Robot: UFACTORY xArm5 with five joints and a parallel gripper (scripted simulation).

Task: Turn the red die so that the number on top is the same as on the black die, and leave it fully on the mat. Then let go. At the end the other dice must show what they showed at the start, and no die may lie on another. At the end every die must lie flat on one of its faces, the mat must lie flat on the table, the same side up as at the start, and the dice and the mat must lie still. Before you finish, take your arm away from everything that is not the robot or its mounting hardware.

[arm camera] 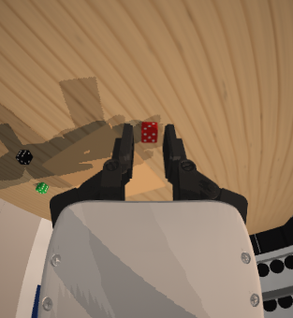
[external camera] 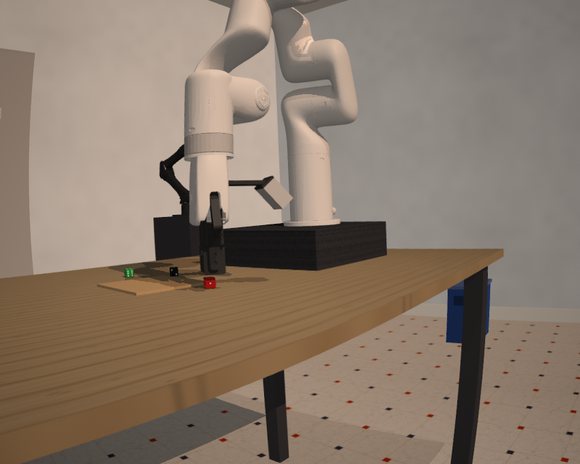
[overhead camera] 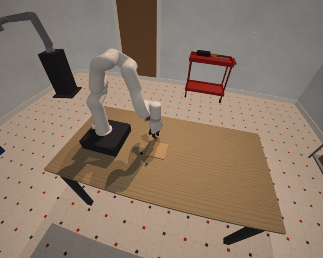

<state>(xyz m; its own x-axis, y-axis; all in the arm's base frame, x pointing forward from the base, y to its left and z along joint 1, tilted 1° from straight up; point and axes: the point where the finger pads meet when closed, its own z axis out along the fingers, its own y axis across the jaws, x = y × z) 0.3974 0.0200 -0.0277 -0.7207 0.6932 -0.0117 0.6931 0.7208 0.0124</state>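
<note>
The red die lies 10 mm ahead of my hand and 30 mm below it. Also, from my hand: black die (90 mm behind, 160 mm to the right, 30 mm below); then green die (40 mm behind, 240 mm to the right, 30 mm below); then tan mat (20 mm ahead, 110 mm to the right, 40 mm below).
</note>
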